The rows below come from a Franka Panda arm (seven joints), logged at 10 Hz.
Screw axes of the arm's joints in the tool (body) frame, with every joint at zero. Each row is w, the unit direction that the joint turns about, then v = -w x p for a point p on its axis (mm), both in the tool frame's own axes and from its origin. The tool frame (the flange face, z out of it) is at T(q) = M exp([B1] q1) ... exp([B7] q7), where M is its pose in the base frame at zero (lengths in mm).
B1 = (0, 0, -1, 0, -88, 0)
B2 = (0, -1, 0, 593, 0, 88)
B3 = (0, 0, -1, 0, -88, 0)
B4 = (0, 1, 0, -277, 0, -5.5)
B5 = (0, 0, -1, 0, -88, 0)
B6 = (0, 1, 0, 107, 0, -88)
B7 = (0, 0, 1, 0, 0, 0)
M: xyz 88 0 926 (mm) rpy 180 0 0 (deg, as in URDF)
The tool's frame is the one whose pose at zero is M.
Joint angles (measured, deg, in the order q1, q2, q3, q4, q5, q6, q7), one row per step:
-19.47, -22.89, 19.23, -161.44, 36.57, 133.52, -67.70
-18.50, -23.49, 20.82, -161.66, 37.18, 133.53, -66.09
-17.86, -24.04, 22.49, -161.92, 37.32, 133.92, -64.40
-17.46, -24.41, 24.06, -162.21, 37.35, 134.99, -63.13
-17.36, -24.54, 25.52, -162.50, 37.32, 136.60, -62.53
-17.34, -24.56, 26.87, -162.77, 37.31, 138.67, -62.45
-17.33, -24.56, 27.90, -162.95, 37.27, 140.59, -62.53
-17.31, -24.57, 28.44, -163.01, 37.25, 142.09, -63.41
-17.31, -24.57, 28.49, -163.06, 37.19, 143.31, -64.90
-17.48, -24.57, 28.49, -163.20, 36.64, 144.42, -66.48
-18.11, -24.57, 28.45, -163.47, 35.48, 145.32, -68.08
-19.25, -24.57, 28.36, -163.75, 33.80, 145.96, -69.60
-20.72, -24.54, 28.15, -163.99, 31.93, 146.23, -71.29
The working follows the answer.
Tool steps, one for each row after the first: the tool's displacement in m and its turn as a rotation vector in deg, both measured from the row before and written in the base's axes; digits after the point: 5 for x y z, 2 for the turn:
-0.00121, 0.01434, 0.00074, -0.38, 0.28, 0.41
-0.00138, 0.01198, 0.00039, -0.89, 0.10, 0.31
-0.00071, 0.00904, 0.00001, -1.15, -0.45, 0.27
0.00011, 0.00604, -0.00055, -1.27, -0.93, 0.42
0.00094, 0.00458, -0.00024, -1.33, -1.44, 0.64
0.00134, 0.00325, 0.00047, -1.13, -1.46, 0.59
0.00166, 0.00144, 0.00132, -0.81, -1.44, 1.05
0.00163, -0.00099, 0.00149, -0.61, -1.35, 1.28
0.00109, -0.00233, 0.00082, -0.92, -1.14, 1.53
0.00037, -0.00533, -0.00030, -1.26, -0.77, 1.55
0.00018, -0.00835, -0.00069, -1.47, -0.43, 1.39
-0.00016, -0.01050, -0.00106, -1.42, -0.07, 1.35

Tool pose at each row, in the base's axes (x y z in m, rotation vector in deg; rounded; the steps above come from the unrounded poses):
0.34943, -0.00379, 0.30280, -153.41, -54.33, -9.52
0.34822, 0.01056, 0.30355, -153.50, -54.92, -8.89
0.34684, 0.02254, 0.30394, -154.14, -55.59, -8.29
0.34612, 0.03157, 0.30395, -155.12, -56.45, -8.34
0.34623, 0.03761, 0.30339, -156.22, -57.71, -8.96
0.34718, 0.04220, 0.30316, -157.32, -59.43, -10.22
0.34852, 0.04544, 0.30363, -158.26, -61.03, -11.64
0.35018, 0.04688, 0.30495, -158.61, -63.12, -13.14
0.35181, 0.04589, 0.30644, -158.60, -65.43, -14.60
0.35290, 0.04356, 0.30726, -158.60, -68.19, -15.59
0.35327, 0.03823, 0.30696, -158.75, -71.06, -15.88
0.35345, 0.02989, 0.30627, -159.08, -73.75, -15.59
0.35329, 0.01938, 0.30522, -159.28, -76.31, -14.78

